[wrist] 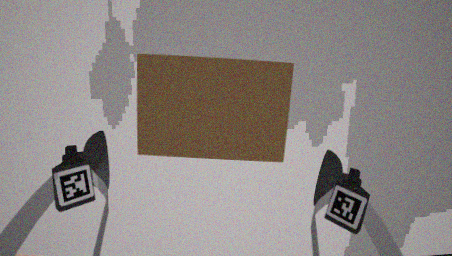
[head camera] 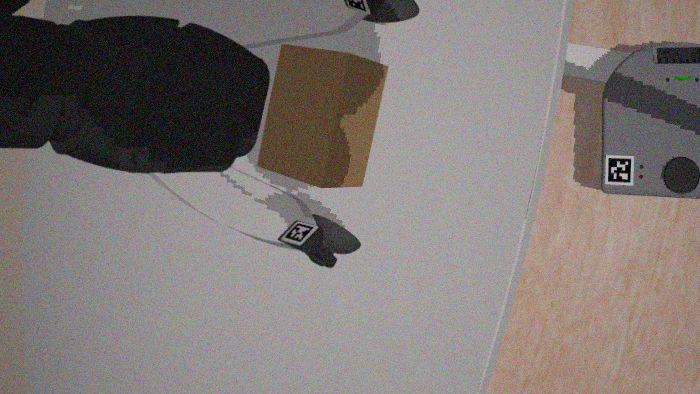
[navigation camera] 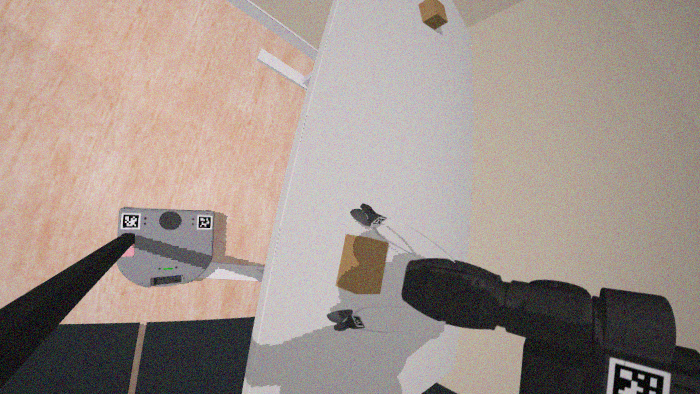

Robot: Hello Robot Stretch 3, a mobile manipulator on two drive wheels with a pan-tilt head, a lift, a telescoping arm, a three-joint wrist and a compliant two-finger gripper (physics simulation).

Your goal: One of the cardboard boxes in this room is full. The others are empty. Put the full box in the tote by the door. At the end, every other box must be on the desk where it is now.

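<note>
A plain brown cardboard box stands on the white desk. Its contents cannot be seen. My gripper is open, with one finger off to each side of this box and a gap on both sides. In the wrist view the box shows between the fingers and farther up the picture. The fingers' exact height over the desk is hard to tell. A second brown box stands at the far end of the desk. The tote and the door do not show.
My base is on the wooden floor beside the desk's long edge. A desk leg's white foot sticks out over the floor. Dark panels lie near the base. A beige wall runs along the desk's other side.
</note>
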